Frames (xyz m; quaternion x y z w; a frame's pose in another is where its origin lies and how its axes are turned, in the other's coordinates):
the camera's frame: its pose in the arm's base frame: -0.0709 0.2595 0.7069 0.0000 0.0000 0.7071 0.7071
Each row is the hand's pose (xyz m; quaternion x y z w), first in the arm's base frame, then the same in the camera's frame.
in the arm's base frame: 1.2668 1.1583 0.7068 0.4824 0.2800 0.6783 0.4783
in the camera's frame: 0.8988 -1.3377 -0.0001 0.5391 -0.1431 0.1414 0.8179
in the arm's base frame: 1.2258 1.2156 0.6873 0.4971 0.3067 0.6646 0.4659
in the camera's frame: 0.9561 -1.2967 -0.0196 0.5684 -0.1346 0.1405 0.7994
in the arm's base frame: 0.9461 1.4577 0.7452 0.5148 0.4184 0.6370 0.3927
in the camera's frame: 1.1982 -1.0170 0.0383 0.6599 -0.0682 0.1727 0.7281
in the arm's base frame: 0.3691 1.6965 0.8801 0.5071 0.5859 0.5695 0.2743
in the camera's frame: 1.4370 -0.4400 0.1732 0.7729 0.0557 0.2087 0.5967
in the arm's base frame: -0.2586 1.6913 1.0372 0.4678 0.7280 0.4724 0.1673
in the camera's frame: 1.4318 0.1877 0.3303 0.8456 0.1840 0.2157 0.4523
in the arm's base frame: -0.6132 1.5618 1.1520 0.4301 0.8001 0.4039 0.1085
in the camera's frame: 1.3023 0.5423 0.4451 0.8699 0.2616 0.2089 0.3623
